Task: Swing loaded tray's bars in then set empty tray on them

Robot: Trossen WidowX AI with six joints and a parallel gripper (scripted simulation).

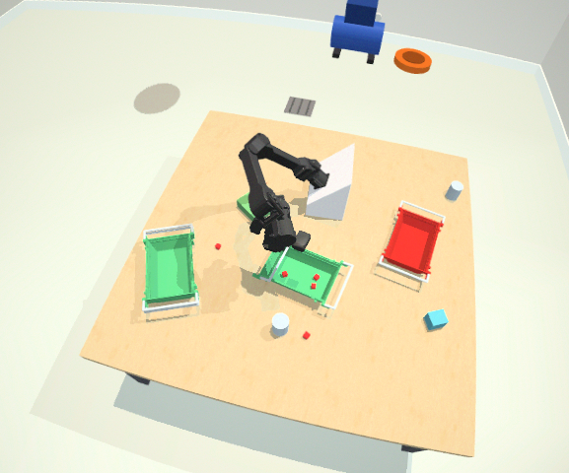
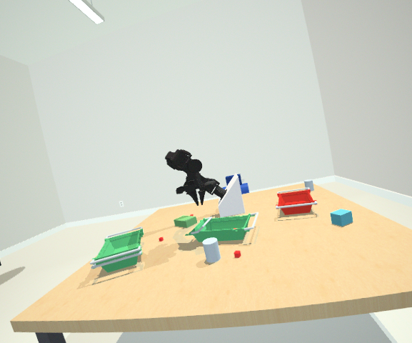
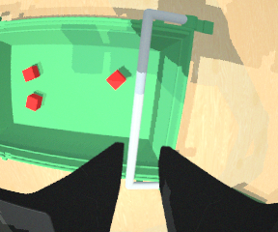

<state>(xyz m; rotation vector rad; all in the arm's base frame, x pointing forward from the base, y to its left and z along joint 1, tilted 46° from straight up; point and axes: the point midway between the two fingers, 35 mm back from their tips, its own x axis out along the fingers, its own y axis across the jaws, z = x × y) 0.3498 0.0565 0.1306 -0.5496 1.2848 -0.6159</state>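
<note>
My gripper tip is 450 mm to the right of the red tray, 260 mm past it and 110 mm above it. From my gripper tip the other things lie so: cyan cube 580 mm to the left, 130 mm below, 30 mm ahead; flat green block 230 mm behind, 190 mm to the right, 140 mm below.
</note>
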